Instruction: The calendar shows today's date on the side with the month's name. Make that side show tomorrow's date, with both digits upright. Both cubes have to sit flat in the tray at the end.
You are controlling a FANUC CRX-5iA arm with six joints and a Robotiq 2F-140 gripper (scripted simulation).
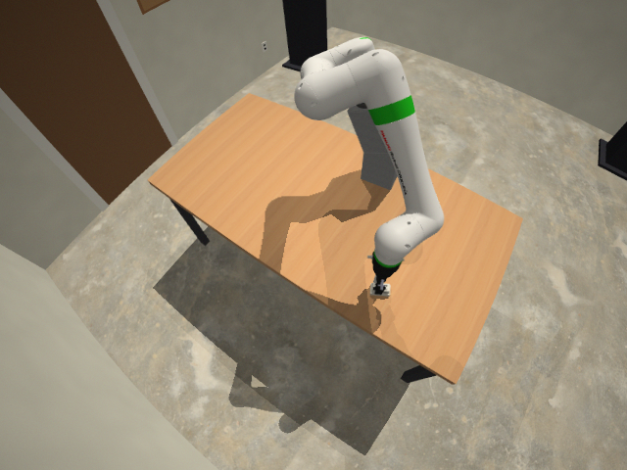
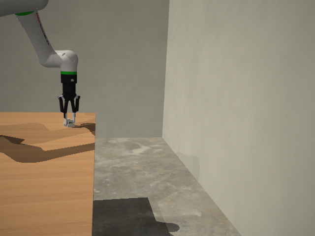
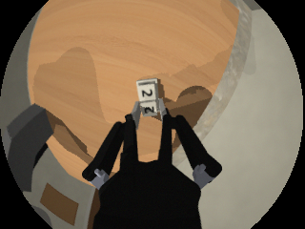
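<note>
Right now my hand is 3 cm above the white date cube. Round my hand: calendar tray 1 cm behind, 2 cm to the left, 4 cm below.
</note>
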